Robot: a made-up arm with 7 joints.
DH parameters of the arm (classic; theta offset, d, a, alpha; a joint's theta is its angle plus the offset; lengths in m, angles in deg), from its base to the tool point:
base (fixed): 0 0.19 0.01 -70
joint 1: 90 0.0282 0.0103 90
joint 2: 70 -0.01 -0.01 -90
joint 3: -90 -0.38 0.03 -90
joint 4: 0 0.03 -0.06 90
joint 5: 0 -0.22 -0.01 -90
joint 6: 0 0.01 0 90
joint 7: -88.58 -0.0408 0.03 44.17
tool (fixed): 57.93 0.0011 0 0
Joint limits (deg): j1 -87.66..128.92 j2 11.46..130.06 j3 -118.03..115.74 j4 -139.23..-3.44 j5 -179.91..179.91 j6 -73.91..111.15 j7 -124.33..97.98
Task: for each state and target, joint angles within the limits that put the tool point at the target. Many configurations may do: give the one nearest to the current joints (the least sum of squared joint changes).
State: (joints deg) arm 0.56 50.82 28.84 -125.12 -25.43 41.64 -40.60
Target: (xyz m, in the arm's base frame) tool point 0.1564 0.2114 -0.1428
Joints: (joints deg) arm 19.51 20.92 5.37 -132.06 -20.88 42.29 -38.69
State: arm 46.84 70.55 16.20 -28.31 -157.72 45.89 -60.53
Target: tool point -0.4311 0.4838 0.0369
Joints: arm 57.07 50.39 17.76 -12.72 -146.01 -6.14 -52.41
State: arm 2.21 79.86 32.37 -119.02 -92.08 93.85 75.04
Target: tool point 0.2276 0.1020 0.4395
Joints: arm 20.19 130.06 38.56 -135.85 -90.80 83.62 76.96
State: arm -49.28 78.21 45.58 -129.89 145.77 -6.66 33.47
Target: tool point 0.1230 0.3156 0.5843
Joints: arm -31.59 111.86 25.87 -97.77 149.52 -5.76 38.84
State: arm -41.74 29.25 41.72 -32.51 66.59 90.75 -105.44
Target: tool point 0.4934 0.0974 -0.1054
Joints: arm -46.81 11.46 30.11 -52.78 79.46 102.38 -95.59
